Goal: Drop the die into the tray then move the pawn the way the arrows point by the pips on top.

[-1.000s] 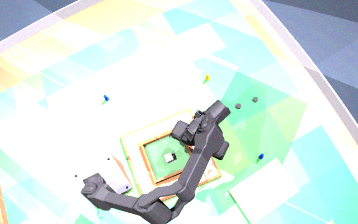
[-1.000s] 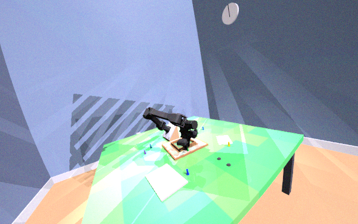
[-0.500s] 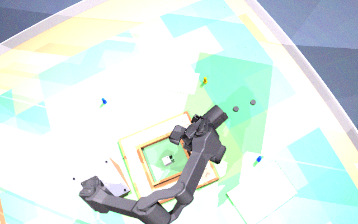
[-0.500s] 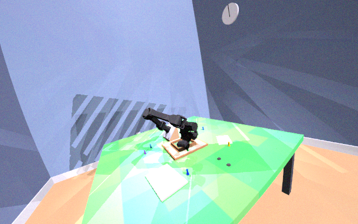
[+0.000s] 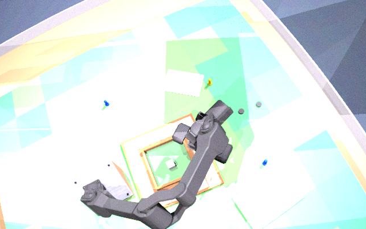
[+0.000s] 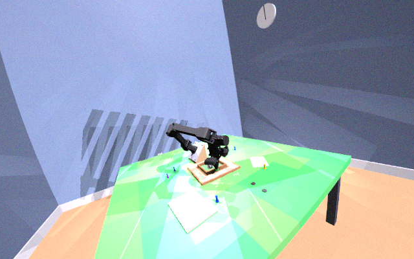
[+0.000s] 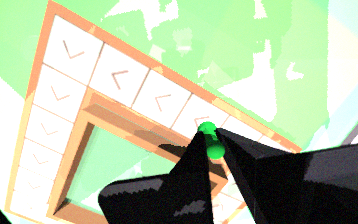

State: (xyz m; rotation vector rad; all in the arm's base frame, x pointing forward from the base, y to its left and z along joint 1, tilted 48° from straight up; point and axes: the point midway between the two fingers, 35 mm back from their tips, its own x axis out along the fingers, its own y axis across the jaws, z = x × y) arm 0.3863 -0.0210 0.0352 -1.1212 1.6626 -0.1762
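Now: gripper tip 120 mm past the white die, 20 mm to the right of it and 30 mm above it. Round my gripper tip: white sheet: 120 mm ahead, 250 mm to the right, 50 mm below; then green pawn: 10 mm above; then wooden-framed green tray: 120 mm behind, 30 mm to the left, 50 mm below.
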